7 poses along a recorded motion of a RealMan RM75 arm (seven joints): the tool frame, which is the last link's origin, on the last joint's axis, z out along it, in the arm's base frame.
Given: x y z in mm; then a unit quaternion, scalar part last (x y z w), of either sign.
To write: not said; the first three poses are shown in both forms.
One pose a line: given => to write
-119 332 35 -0.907 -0.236 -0.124 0.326 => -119 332 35 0.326 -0.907 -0.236 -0.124
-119 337 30 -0.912 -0.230 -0.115 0.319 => -119 337 30 0.319 -0.912 -0.230 -0.115
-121 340 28 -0.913 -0.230 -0.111 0.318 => -121 340 28 0.318 -0.913 -0.230 -0.111
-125 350 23 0.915 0.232 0.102 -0.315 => -125 350 23 0.315 -0.915 -0.232 -0.102
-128 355 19 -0.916 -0.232 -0.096 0.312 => -128 355 19 0.312 -0.916 -0.232 -0.096
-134 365 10 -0.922 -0.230 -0.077 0.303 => -134 365 10 0.303 -0.922 -0.230 -0.077
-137 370 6 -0.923 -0.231 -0.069 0.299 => -137 370 6 0.299 -0.923 -0.231 -0.069
